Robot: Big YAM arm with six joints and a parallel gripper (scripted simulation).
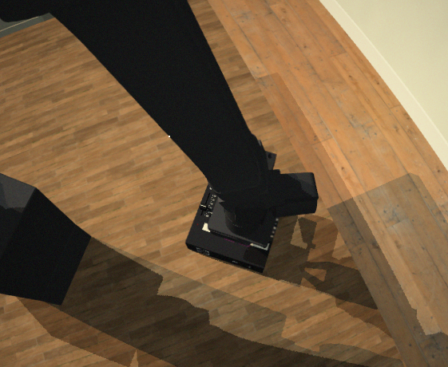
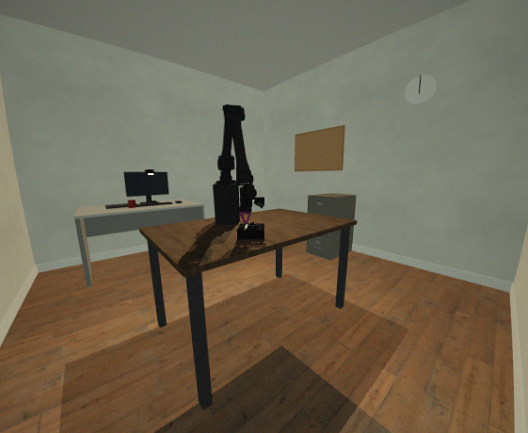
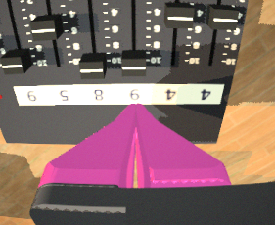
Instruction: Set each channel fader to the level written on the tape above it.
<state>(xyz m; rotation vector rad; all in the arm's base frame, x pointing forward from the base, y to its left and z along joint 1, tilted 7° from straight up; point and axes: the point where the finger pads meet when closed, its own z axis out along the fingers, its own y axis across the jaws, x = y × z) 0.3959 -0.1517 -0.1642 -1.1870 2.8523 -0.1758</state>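
Right now my hand is 2 cm to the right of the channel 3 fader cap, 2 cm short of it and 2 cm above it. From my hand the other things lie so: channel 2 fader cap (5 cm ahead, 2 cm to the left, 2 cm below); channel 5 fader cap (6 cm to the left, 2 cm below); channel 4 fader (3 cm to the left, 2 cm below).
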